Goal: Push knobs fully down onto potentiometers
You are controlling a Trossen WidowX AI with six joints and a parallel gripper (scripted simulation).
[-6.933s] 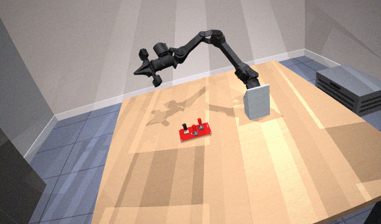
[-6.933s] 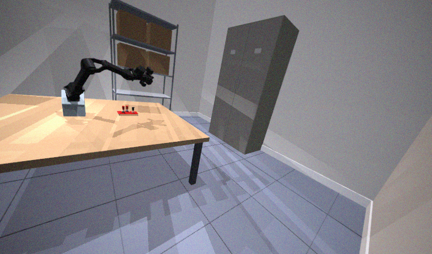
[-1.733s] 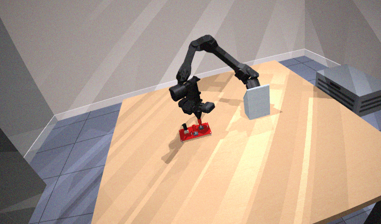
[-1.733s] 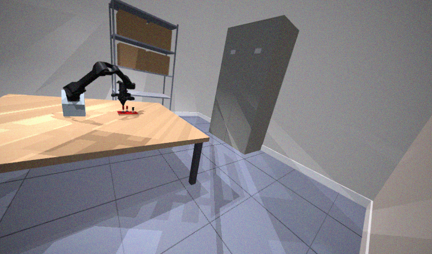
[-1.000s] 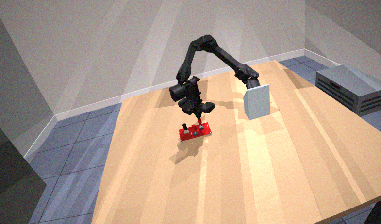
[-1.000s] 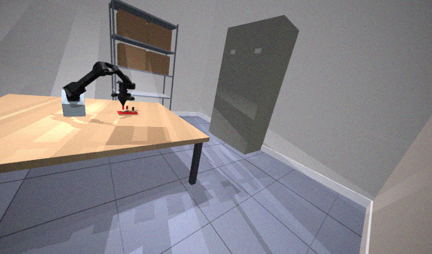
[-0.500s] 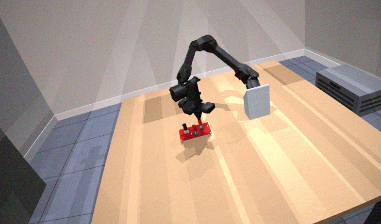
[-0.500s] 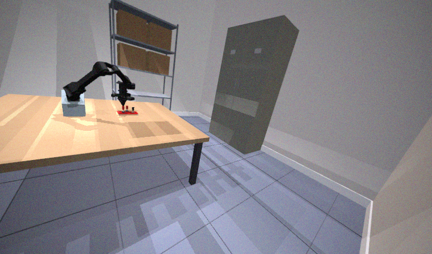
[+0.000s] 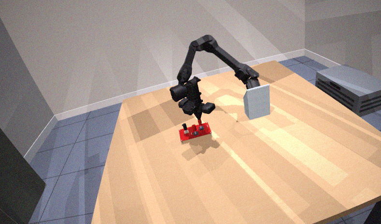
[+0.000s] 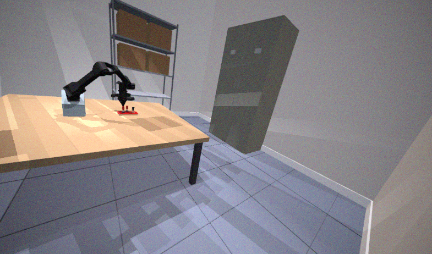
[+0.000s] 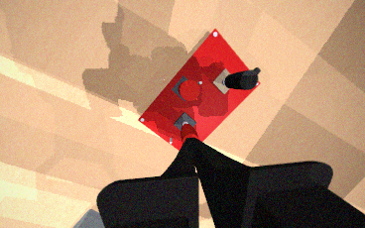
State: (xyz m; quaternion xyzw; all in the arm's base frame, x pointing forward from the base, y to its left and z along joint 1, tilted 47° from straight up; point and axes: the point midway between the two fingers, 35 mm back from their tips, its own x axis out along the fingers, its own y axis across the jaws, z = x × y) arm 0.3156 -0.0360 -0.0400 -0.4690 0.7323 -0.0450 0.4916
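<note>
The black knob lies 80 mm ahead of my gripper tip, 10 mm to the right of it and 20 mm below it.
</note>
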